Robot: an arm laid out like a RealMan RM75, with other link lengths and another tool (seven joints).
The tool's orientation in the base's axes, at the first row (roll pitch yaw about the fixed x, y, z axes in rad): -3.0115, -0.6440, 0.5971
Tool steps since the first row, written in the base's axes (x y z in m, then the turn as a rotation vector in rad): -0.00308, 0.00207, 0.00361, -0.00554, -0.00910, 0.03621; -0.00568, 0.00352, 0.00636, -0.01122, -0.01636, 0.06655; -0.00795, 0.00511, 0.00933, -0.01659, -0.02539, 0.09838; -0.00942, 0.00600, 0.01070, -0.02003, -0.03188, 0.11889; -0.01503, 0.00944, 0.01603, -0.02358, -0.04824, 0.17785; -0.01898, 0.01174, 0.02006, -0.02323, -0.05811, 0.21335; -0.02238, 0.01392, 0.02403, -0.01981, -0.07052, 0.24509
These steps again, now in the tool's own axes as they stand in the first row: 0.00106, -0.00390, -0.00324, 0.01399, -0.00014, -0.03506; 0.00164, -0.00692, -0.00587, 0.02518, -0.00118, -0.06471; 0.00264, -0.00988, -0.00847, 0.03668, -0.00082, -0.09619; 0.00289, -0.01163, -0.00978, 0.04380, -0.00005, -0.11676; 0.00393, -0.01834, -0.01484, 0.06950, 0.00433, -0.17224; 0.00477, -0.02300, -0.01868, 0.08660, 0.00852, -0.20460; 0.00589, -0.02722, -0.02229, 0.10234, 0.01699, -0.23382
